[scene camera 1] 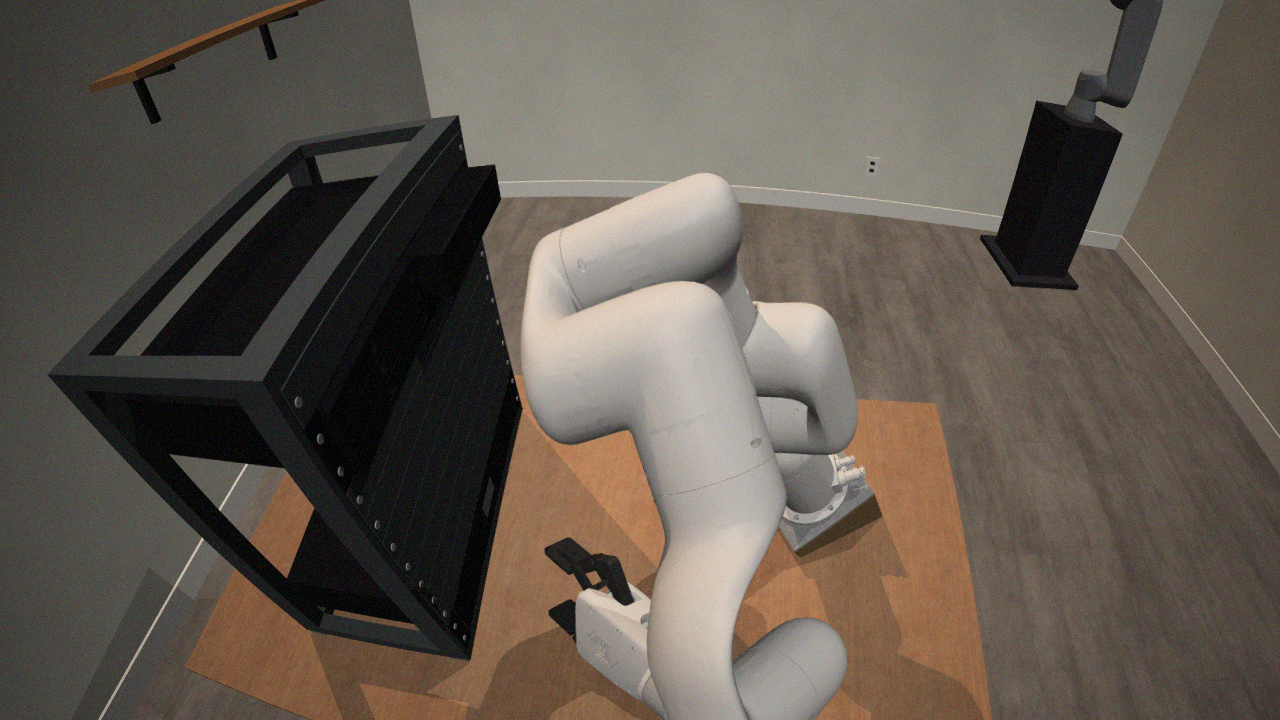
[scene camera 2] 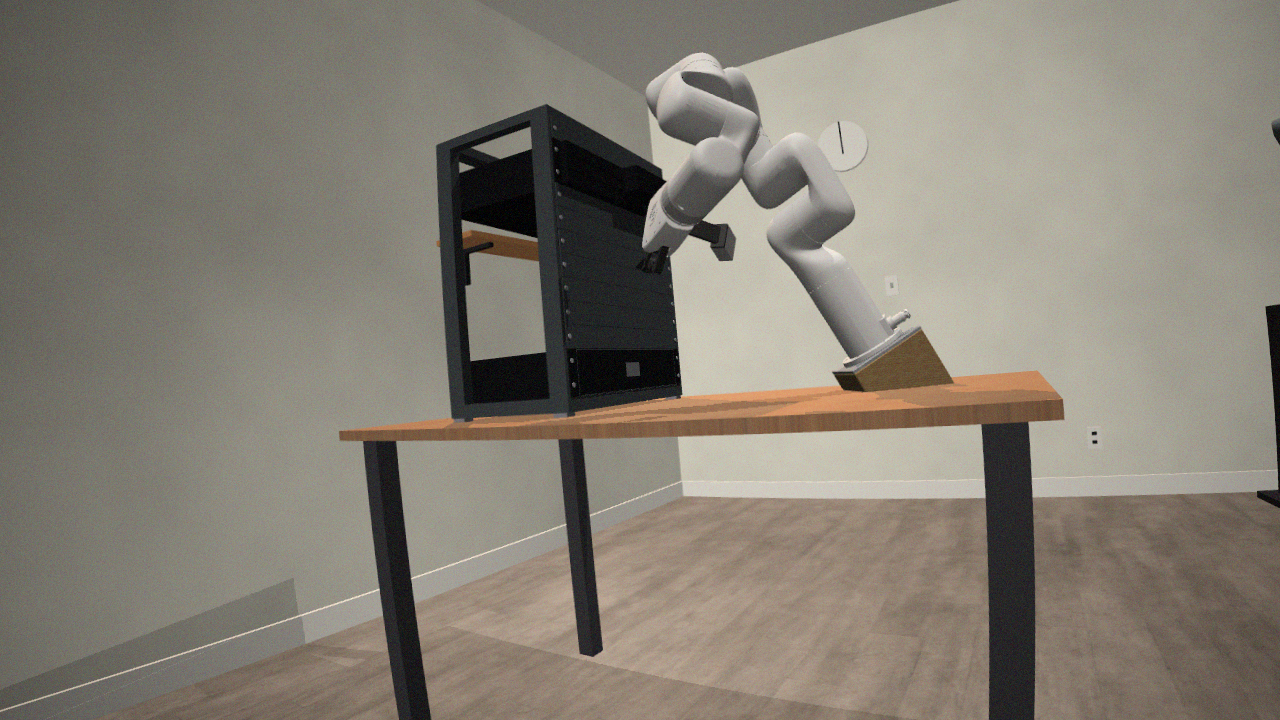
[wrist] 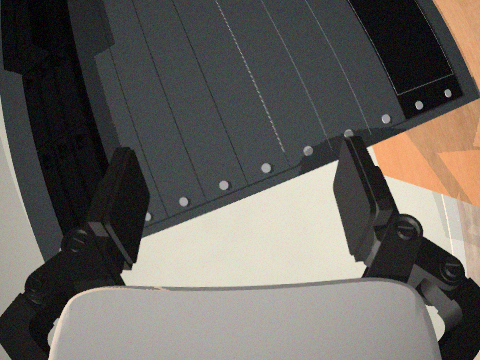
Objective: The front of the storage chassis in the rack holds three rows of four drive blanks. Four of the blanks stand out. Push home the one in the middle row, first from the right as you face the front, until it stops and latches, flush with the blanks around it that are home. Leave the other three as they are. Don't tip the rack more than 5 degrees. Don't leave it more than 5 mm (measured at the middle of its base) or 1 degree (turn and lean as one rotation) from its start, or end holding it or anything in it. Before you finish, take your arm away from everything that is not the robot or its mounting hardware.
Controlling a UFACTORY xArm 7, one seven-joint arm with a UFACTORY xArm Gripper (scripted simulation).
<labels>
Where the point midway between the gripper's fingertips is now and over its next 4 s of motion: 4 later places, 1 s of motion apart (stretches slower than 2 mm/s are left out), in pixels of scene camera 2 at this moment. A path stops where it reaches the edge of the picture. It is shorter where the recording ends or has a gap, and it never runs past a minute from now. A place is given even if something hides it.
My gripper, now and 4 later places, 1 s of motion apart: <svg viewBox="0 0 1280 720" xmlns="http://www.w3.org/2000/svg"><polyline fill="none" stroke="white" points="648,244 648,247 651,258 677,275 778,287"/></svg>
</labels>
